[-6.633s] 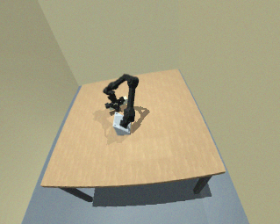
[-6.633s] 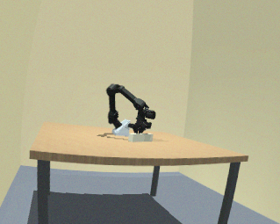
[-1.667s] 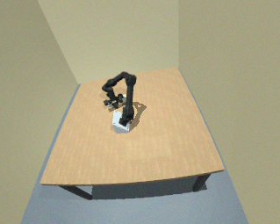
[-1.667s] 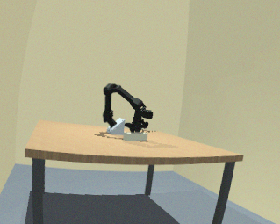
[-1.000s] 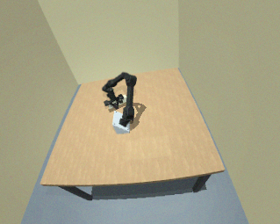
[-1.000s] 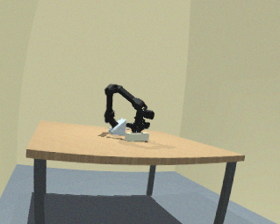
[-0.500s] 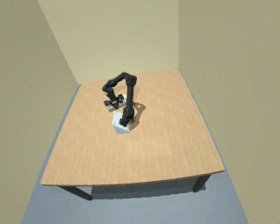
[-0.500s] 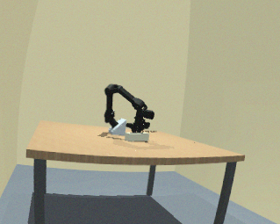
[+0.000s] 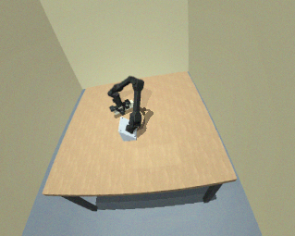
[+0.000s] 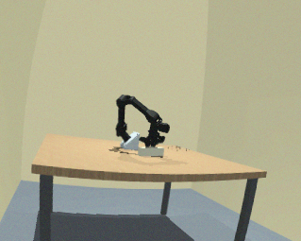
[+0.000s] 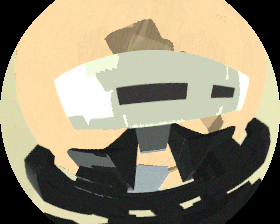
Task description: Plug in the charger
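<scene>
My gripper tip is now 20 mm short of the dark two-prong charger, 10 mm to the right of it and 10 mm below it.
</scene>
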